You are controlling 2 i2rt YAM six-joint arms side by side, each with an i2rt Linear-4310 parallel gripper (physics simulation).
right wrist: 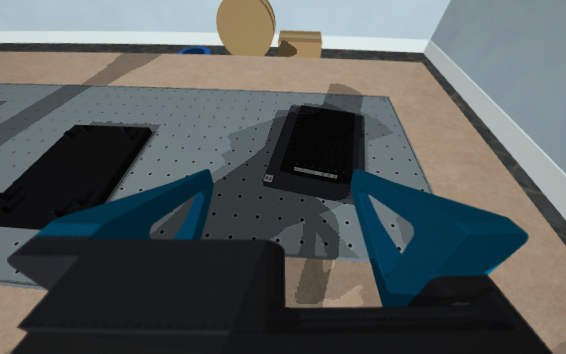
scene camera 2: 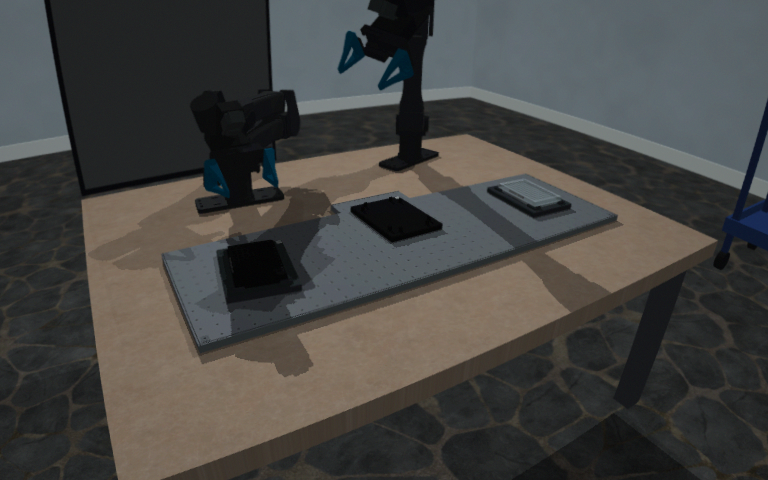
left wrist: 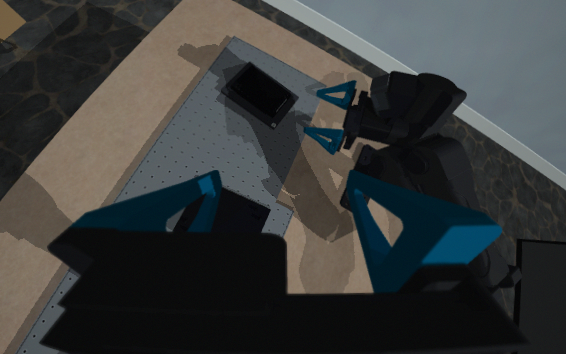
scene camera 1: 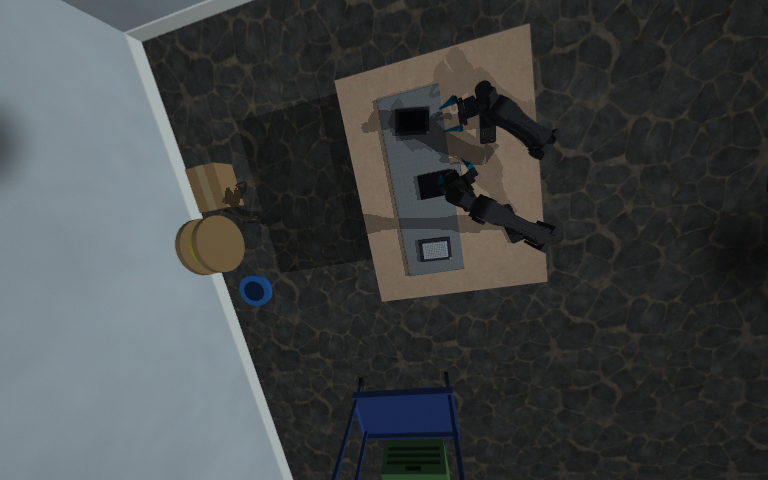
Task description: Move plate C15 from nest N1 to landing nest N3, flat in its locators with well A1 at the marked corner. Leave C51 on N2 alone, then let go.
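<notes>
A black plate (scene camera 1: 411,120) (scene camera 2: 257,263) (left wrist: 261,90) (right wrist: 322,142) lies flat in a dark nest (scene camera 2: 263,292) (right wrist: 305,188); an A1 mark (right wrist: 268,178) shows at that nest's near left corner in the right wrist view. A pale plate (scene camera 1: 434,249) (scene camera 2: 528,191) sits in the far right nest of scene camera 2. The middle black nest (scene camera 1: 428,185) (scene camera 2: 396,217) (left wrist: 245,210) (right wrist: 75,175) holds no plate. Plate and nest names are unreadable. My left gripper (scene camera 1: 454,171) (scene camera 2: 360,80) (left wrist: 283,177) is open, high above the table near the middle nest. My right gripper (scene camera 1: 442,120) (scene camera 2: 252,191) (left wrist: 310,110) (right wrist: 282,177) is open beside the black plate, not touching it.
The nests stand on a grey perforated board (scene camera 1: 396,164) (scene camera 2: 339,277) (right wrist: 200,115) on the tan table (scene camera 1: 396,285) (scene camera 2: 430,339). The two arms stand close together along one table side. A blue cart (scene camera 1: 404,414), a cardboard box (scene camera 1: 212,187) and a blue bin (scene camera 1: 268,289) stand on the floor.
</notes>
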